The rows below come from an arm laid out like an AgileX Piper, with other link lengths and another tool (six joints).
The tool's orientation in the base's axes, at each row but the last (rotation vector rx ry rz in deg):
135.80 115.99 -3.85
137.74 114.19 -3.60
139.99 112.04 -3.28
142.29 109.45 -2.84
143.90 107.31 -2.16
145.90 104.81 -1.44
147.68 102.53 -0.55
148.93 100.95 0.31
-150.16 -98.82 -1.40
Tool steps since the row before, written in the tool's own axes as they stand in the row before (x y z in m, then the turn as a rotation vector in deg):
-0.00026 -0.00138 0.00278 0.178 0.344 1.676
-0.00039 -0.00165 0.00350 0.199 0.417 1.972
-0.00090 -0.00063 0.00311 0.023 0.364 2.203
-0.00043 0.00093 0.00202 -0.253 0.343 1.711
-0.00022 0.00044 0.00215 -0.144 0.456 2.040
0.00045 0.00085 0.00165 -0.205 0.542 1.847
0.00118 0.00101 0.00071 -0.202 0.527 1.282
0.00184 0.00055 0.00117 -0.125 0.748 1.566
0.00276 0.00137 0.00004 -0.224 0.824 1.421
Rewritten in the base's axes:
-0.00145 -0.00017 -0.00275 0.339 0.044 -1.686
-0.00176 -0.00022 -0.00346 0.408 0.040 -1.983
-0.00088 -0.00084 -0.00307 0.313 -0.128 -2.207
0.00075 -0.00071 -0.00202 0.232 -0.376 -1.707
0.00033 -0.00038 -0.00215 0.367 -0.311 -2.039
0.00093 0.00013 -0.00166 0.431 -0.394 -1.846
0.00136 0.00075 -0.00072 0.419 -0.382 -1.281
0.00120 0.00151 -0.00116 0.654 -0.392 -1.564
0.00235 0.00199 0.00001 0.683 -0.515 -1.420

